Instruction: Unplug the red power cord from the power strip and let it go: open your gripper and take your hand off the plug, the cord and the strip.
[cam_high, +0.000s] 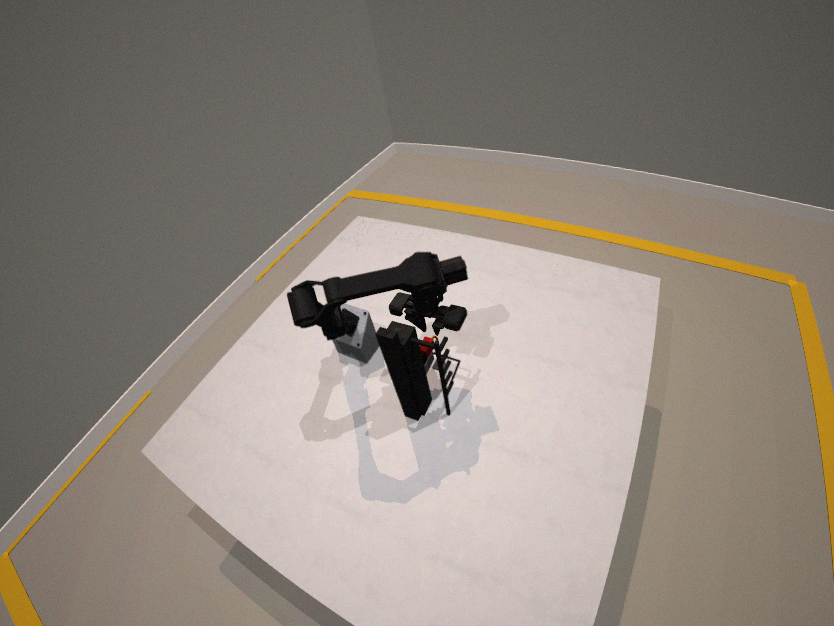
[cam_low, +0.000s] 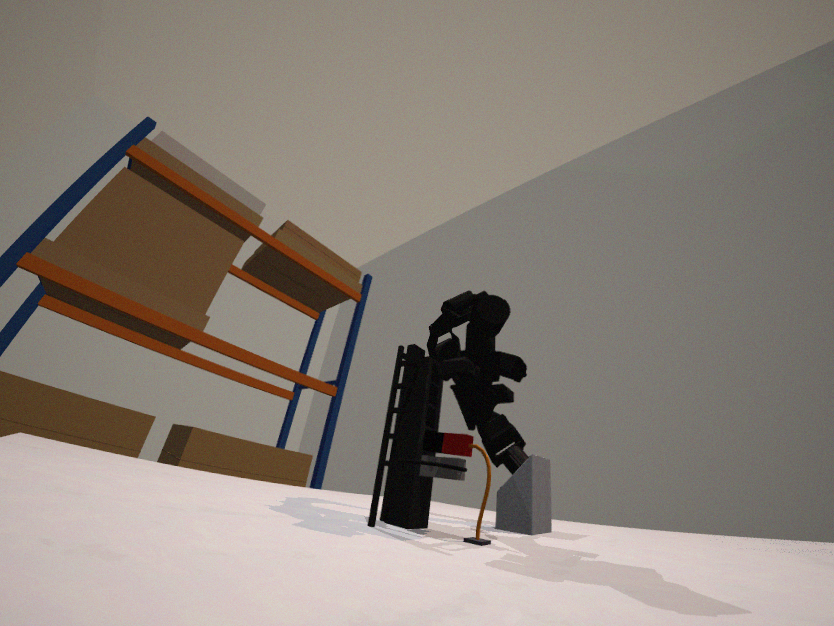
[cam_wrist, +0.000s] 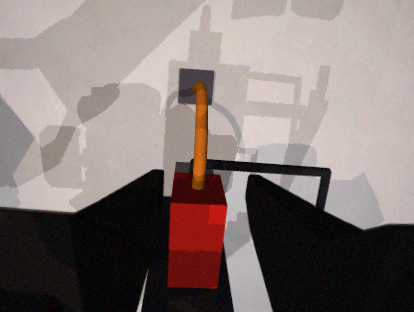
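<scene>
Right now the red plug is 50 mm to the right of my gripper tip, 10 mm below it and 10 mm ahead of it. Round my gripper tip: anchor cleat 160 mm below, 10 mm to the left.
</scene>
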